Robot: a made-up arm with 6 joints.
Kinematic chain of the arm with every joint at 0, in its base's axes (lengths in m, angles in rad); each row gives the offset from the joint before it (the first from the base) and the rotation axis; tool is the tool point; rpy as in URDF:
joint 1: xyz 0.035 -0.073 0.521 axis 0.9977 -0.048 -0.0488
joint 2: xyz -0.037 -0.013 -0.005 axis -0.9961 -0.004 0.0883
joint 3: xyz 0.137 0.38 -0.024 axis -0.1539 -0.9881 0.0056
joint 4: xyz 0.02 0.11 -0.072 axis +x
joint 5: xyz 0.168 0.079 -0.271 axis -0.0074 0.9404 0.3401
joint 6: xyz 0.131 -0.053 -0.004 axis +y
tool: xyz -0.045 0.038 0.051 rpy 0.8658 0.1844 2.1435
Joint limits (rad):
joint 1: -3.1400..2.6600
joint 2: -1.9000..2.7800
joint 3: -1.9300..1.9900
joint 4: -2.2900..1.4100
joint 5: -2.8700..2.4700
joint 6: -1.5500..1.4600
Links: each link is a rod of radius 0.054 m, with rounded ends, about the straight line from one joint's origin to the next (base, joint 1, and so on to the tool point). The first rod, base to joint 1, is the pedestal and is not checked.
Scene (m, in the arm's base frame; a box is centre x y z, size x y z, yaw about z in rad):
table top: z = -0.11
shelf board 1: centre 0.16 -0.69 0 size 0.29 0.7 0.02 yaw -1.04
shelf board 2: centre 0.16 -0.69 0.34 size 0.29 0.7 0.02 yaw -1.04
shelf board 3: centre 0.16 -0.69 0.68 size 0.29 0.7 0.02 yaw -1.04
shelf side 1: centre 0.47 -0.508 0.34 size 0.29 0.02 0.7 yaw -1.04
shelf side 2: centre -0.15 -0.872 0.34 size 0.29 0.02 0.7 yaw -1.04
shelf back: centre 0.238 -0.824 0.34 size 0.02 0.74 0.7 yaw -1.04
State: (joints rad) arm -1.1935 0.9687 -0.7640 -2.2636 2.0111 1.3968
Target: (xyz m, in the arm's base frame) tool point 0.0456 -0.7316 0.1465
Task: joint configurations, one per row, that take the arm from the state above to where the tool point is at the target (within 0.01 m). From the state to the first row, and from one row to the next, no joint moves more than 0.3 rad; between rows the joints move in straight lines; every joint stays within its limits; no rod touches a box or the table.
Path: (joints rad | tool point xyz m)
1: -1.1100 0.8947 -0.7696 -1.9879 1.9857 1.4059 | 0.2308 -0.2696 0.5405
2: -1.0265 0.8208 -0.7752 -1.7123 1.9602 1.4150 | 0.1478 -0.3700 0.5317
3: -0.9430 0.7468 -0.7808 -1.4366 1.9348 1.4240 | 0.0624 -0.4629 0.4558
4: -0.8596 0.6728 -0.7864 -1.1609 1.9093 1.4331 | -0.0172 -0.5183 0.3206
5: -0.7761 0.5988 -0.7920 -0.8852 1.8839 1.4422 | -0.0831 -0.5123 0.1465
6: -0.8559 0.6928 -0.6598 -0.6716 1.7777 1.4174 | -0.0304 -0.6271 0.1364
7: -0.9358 0.7868 -0.5275 -0.4580 1.6716 1.3925 | 0.0456 -0.7316 0.1465

